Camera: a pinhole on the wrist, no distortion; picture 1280 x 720 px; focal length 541.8 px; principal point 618.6 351.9 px. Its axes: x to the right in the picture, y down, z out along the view. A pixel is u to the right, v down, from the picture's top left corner.
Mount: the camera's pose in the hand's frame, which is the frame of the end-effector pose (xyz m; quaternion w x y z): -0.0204 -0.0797 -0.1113 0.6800 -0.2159 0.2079 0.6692
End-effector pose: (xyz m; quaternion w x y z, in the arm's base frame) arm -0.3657 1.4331 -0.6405 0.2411 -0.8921 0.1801 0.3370
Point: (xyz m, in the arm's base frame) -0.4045 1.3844 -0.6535
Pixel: 781.7 321.5
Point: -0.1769 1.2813 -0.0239
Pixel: behind the camera
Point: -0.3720 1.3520 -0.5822
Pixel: 1098.3 417.8
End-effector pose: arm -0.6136 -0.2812 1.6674 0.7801 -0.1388 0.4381 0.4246
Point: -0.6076 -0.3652 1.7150
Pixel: 458.8 698.3
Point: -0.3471 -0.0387 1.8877
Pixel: 313.7 292.8
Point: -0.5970 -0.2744 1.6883
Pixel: 558.1 306.8
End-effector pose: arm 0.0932 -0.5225 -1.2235 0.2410 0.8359 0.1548 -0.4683
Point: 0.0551 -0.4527 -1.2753
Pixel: 171.8 68.4
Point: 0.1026 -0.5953 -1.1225
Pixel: 866.5 545.1
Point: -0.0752 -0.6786 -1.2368
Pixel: 485.6 442.6
